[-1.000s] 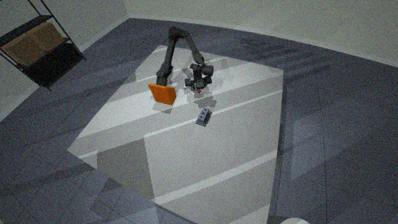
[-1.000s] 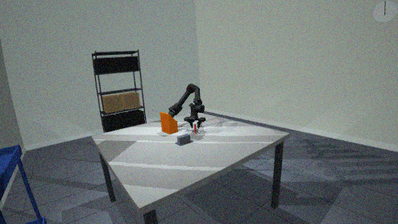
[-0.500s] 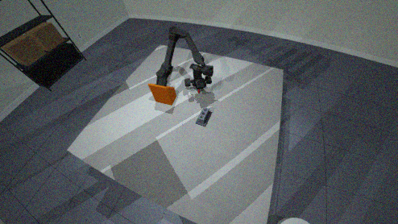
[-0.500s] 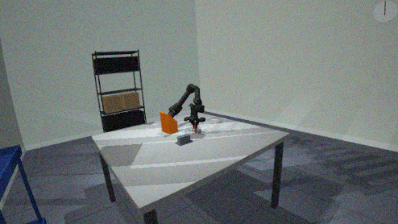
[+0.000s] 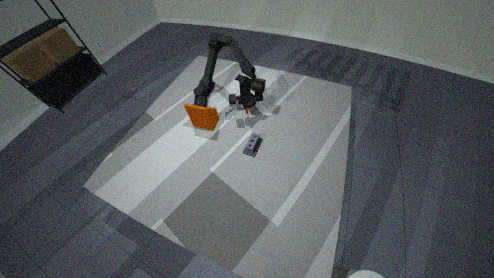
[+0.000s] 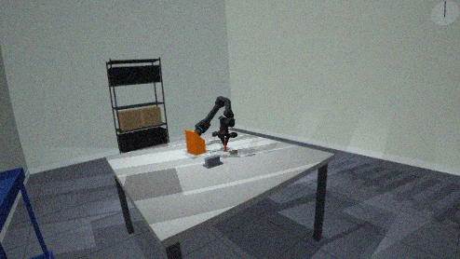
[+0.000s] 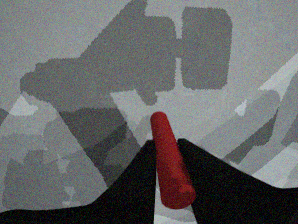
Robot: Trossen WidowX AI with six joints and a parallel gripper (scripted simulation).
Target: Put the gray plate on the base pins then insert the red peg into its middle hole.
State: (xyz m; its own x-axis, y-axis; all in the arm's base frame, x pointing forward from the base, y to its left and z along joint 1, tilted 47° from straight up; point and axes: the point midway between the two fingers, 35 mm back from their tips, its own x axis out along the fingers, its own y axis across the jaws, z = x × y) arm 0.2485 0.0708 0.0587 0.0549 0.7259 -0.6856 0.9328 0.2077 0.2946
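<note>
My gripper tip is now 210 mm to the left of the gray plate, 90 mm short of it and 20 mm above it. The rest, counted from my gripper tip: base (210 mm to the right, 90 mm ahead, 60 mm below); red peg (right at my gripper tip).
</note>
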